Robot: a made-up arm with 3 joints. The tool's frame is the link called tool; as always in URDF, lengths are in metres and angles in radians. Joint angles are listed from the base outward. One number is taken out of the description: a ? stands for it. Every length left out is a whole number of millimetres.
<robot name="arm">
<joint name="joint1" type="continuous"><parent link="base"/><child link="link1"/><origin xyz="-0.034 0.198 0.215" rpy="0 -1.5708 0"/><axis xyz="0 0 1"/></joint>
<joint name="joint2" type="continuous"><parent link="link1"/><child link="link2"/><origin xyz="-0.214 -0.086 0" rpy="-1.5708 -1.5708 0"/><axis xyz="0 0 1"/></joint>
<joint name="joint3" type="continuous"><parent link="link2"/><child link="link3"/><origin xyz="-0.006 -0.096 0" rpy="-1.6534 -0.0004 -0.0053"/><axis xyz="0 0 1"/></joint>
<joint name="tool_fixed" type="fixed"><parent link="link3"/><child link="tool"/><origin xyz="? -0.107 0" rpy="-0.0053 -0.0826 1.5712"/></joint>
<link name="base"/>
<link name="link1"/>
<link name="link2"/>
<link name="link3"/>
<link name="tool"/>
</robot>
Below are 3 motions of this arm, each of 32 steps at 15 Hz.
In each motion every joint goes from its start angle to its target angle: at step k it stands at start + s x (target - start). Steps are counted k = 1, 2, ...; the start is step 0. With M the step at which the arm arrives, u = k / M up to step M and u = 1 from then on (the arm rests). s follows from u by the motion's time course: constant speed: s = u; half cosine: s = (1 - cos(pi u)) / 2; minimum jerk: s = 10 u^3 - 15 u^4 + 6 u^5.
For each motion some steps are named. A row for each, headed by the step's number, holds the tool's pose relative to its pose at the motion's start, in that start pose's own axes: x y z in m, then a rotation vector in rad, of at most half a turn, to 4 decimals.
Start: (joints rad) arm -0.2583 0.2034 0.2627
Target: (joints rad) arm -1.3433 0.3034 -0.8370
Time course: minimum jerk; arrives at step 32
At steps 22, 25, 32:
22: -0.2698 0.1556 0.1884 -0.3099 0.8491 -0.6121
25: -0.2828 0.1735 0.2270 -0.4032 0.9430 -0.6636
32: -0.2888 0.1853 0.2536 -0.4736 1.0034 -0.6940

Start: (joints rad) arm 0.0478 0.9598 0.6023
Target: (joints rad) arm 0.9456 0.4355 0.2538
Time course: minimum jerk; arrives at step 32
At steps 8, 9, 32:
8: 0.0024 -0.0036 -0.0047 0.0107 -0.0792 -0.1074
9: 0.0036 -0.0049 -0.0063 0.0145 -0.1070 -0.1436
32: 0.0770 -0.0576 -0.0130 0.1285 -0.8708 -0.8804

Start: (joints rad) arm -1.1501 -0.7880 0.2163
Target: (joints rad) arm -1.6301 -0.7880 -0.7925
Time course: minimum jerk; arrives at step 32
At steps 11, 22, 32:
11: -0.0747 0.0407 0.0062 -0.0110 0.0768 -0.3040
22: -0.1905 0.2003 0.0503 -0.1237 0.2947 -1.0932
32: -0.1987 0.2529 0.0655 -0.1840 0.3626 -1.3268

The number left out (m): 0.166
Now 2 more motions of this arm.
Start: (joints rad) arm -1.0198 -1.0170 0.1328
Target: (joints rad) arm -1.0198 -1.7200 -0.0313
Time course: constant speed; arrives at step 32
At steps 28, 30, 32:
28: -0.0121 0.0953 -0.0745 0.6027 -0.0367 -0.1387
30: -0.0127 0.1035 -0.0771 0.6460 -0.0359 -0.1479
32: -0.0133 0.1118 -0.0793 0.6893 -0.0347 -0.1569

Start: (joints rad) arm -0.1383 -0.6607 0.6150
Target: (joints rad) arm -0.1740 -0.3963 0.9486
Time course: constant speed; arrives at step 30
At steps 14, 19, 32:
14: 0.0149 -0.0197 0.0204 -0.0738 0.0879 0.1429
19: 0.0211 -0.0254 0.0274 -0.0967 0.1228 0.1939
32: 0.0359 -0.0356 0.0416 -0.1401 0.2056 0.3054

